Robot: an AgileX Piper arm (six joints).
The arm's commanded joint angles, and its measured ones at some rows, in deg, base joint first. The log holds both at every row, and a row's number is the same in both.
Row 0, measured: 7.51 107.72 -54.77 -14.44 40.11 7.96
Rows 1 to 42, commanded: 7.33 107.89 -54.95 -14.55 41.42 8.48; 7.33 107.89 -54.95 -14.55 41.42 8.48; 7.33 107.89 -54.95 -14.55 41.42 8.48; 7.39 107.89 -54.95 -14.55 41.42 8.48; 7.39 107.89 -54.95 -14.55 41.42 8.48; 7.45 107.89 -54.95 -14.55 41.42 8.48; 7.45 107.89 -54.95 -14.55 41.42 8.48; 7.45 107.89 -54.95 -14.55 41.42 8.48; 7.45 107.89 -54.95 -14.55 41.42 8.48; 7.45 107.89 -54.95 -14.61 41.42 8.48; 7.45 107.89 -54.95 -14.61 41.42 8.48; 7.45 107.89 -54.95 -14.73 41.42 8.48; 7.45 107.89 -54.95 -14.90 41.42 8.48; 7.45 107.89 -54.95 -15.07 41.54 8.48; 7.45 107.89 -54.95 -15.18 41.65 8.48; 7.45 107.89 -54.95 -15.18 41.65 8.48; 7.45 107.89 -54.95 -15.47 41.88 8.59; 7.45 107.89 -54.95 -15.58 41.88 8.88; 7.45 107.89 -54.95 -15.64 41.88 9.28; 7.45 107.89 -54.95 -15.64 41.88 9.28; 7.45 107.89 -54.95 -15.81 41.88 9.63; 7.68 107.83 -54.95 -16.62 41.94 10.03; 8.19 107.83 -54.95 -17.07 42.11 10.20; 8.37 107.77 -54.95 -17.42 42.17 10.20; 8.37 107.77 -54.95 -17.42 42.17 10.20; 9.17 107.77 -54.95 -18.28 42.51 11.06; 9.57 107.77 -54.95 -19.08 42.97 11.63; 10.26 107.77 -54.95 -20.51 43.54 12.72; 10.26 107.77 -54.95 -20.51 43.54 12.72; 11.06 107.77 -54.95 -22.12 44.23 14.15; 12.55 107.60 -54.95 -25.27 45.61 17.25; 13.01 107.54 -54.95 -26.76 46.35 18.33; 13.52 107.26 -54.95 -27.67 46.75 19.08; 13.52 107.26 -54.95 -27.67 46.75 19.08; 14.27 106.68 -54.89 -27.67 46.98 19.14; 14.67 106.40 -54.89 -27.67 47.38 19.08; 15.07 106.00 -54.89 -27.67 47.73 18.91; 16.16 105.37 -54.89 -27.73 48.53 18.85; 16.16 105.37 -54.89 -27.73 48.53 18.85; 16.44 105.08 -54.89 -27.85 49.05 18.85; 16.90 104.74 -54.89 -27.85 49.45 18.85; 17.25 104.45 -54.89 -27.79 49.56 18.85
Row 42, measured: 16.21 105.83 -54.89 -26.13 47.44 18.39
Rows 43 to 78, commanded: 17.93 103.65 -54.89 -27.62 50.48 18.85; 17.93 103.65 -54.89 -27.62 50.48 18.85; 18.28 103.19 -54.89 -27.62 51.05 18.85; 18.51 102.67 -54.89 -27.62 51.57 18.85; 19.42 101.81 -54.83 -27.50 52.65 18.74; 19.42 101.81 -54.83 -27.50 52.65 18.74; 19.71 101.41 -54.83 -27.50 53.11 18.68; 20.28 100.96 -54.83 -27.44 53.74 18.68; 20.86 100.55 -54.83 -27.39 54.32 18.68; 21.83 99.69 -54.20 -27.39 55.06 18.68; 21.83 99.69 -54.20 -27.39 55.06 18.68; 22.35 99.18 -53.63 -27.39 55.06 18.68; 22.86 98.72 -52.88 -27.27 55.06 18.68; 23.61 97.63 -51.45 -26.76 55.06 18.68; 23.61 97.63 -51.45 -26.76 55.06 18.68; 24.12 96.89 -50.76 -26.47 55.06 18.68; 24.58 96.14 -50.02 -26.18 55.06 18.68; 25.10 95.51 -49.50 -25.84 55.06 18.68; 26.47 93.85 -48.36 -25.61 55.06 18.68; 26.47 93.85 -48.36 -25.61 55.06 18.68; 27.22 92.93 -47.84 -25.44 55.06 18.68; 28.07 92.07 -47.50 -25.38 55.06 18.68; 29.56 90.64 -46.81 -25.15 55.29 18.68; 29.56 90.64 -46.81 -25.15 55.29 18.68; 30.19 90.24 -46.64 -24.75 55.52 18.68; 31.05 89.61 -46.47 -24.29 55.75 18.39; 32.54 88.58 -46.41 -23.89 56.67 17.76; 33.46 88.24 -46.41 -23.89 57.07 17.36; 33.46 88.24 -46.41 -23.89 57.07 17.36; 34.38 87.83 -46.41 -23.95 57.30 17.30; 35.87 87.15 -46.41 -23.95 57.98 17.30; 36.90 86.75 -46.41 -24.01 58.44 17.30; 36.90 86.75 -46.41 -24.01 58.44 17.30; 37.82 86.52 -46.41 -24.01 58.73 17.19; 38.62 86.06 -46.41 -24.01 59.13 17.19; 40.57 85.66 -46.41 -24.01 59.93 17.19
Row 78, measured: 38.45 86.69 -46.81 -22.80 57.75 17.93
